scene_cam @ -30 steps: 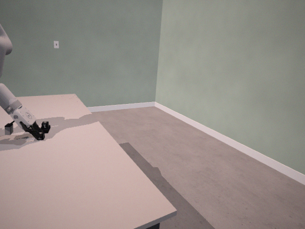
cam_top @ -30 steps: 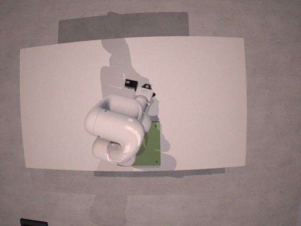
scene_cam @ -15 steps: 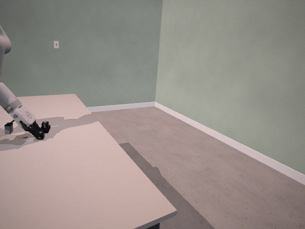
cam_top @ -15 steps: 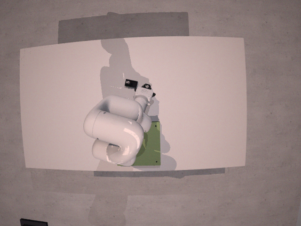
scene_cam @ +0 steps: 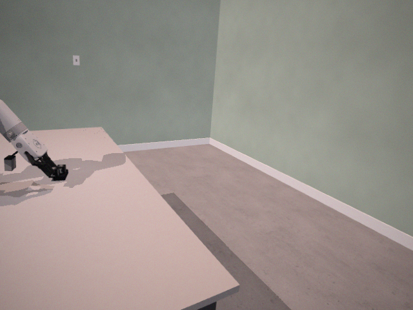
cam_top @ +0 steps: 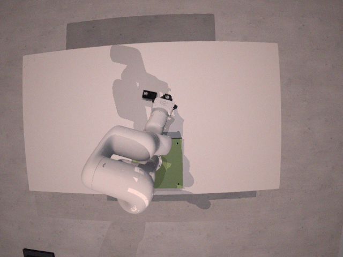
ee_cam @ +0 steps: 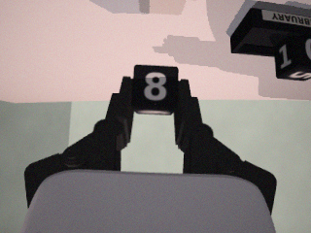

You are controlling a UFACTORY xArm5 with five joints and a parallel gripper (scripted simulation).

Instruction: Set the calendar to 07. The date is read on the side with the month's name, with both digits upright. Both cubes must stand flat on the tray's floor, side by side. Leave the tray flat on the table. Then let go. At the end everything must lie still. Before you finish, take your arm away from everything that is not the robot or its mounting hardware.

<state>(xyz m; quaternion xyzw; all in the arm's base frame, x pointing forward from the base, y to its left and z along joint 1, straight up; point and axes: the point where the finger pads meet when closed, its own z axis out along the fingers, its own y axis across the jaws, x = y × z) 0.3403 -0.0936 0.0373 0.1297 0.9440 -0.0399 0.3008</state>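
My gripper is now 4 cm short of the black calendar tray, 10 cm to the right of it and 7 cm above it. The rest, counted from my hand: black cube: 1 cm ahead, 2 cm below.
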